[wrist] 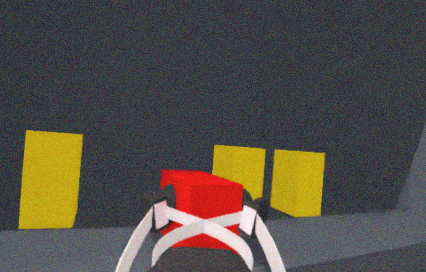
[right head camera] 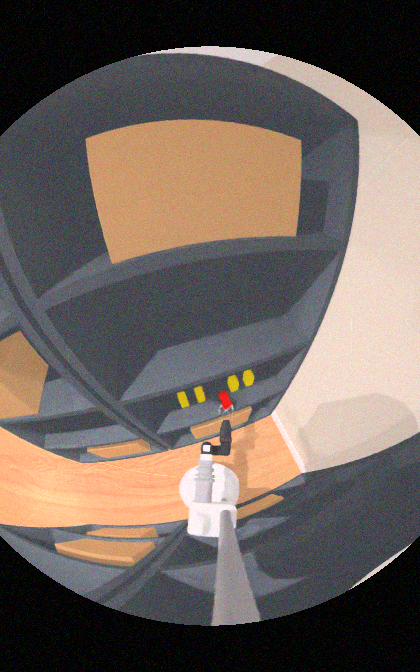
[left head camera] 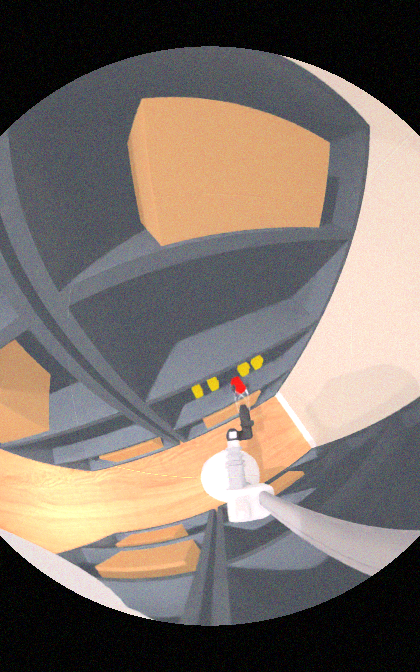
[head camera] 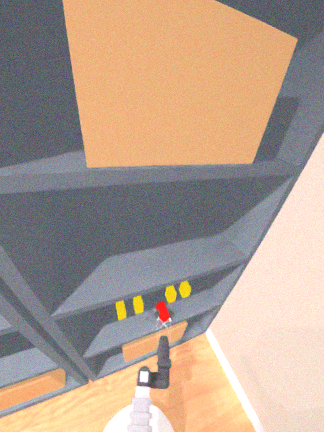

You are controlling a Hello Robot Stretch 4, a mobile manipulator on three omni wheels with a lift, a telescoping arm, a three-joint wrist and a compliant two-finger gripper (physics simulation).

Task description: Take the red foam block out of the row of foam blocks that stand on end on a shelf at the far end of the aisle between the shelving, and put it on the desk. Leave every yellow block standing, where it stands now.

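Frame: origin at the robot's base, x ahead, y left, z up, level; millimetres.
Where they show: gripper, fingertip midpoint: (wrist: pixel 205 201) (head camera: pixel 164 309).
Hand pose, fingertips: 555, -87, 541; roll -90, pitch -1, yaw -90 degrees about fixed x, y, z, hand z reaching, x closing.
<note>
Things, the pixels of their centre, and the offset from my fingertips, as dx, dy, dz. "spot": a spot on its surface instead. Level surfaces: height alone.
- red foam block, body centre: (wrist: pixel 194 208) (head camera: pixel 162 311) -10, +10, -5
- yellow block, surface spot: (wrist: pixel 50 180) spot: -13, +146, +10
- blocks' shelf, surface height: dz -35
- shelf board, surface height: dz +422
- large brown box, body centre: (head camera: pixel 169 99) +63, +82, +1014
The red foam block (head camera: pixel 162 308) (left head camera: pixel 238 384) (right head camera: pixel 225 399) (wrist: pixel 216 200) is between the fingertips of my gripper (head camera: pixel 163 317) (left head camera: pixel 239 390) (right head camera: pixel 226 406) (wrist: pixel 205 201), which is shut on it. The block is turned against the row and nearer the shelf front; its foot is hidden by the fingers in the wrist view. Two yellow blocks (head camera: pixel 121 310) (head camera: pixel 138 304) stand to its left, and two more (head camera: pixel 171 294) (head camera: pixel 185 289) to its right, behind it. In the wrist view one yellow block (wrist: pixel 50 180) shows left, two (wrist: pixel 239 165) (wrist: pixel 298 182) right, all upright and apart from the fingers. The desk does not show.
The blocks' shelf (head camera: pixel 112 334) (wrist: pixel 95 247) has another shelf board (head camera: pixel 150 260) above it and a brown box (head camera: pixel 152 344) below. A large brown box (head camera: pixel 175 90) fills an upper bay. A wall (head camera: pixel 280 300) is on the right. More shelving (left head camera: pixel 220 570) stands behind my base.
</note>
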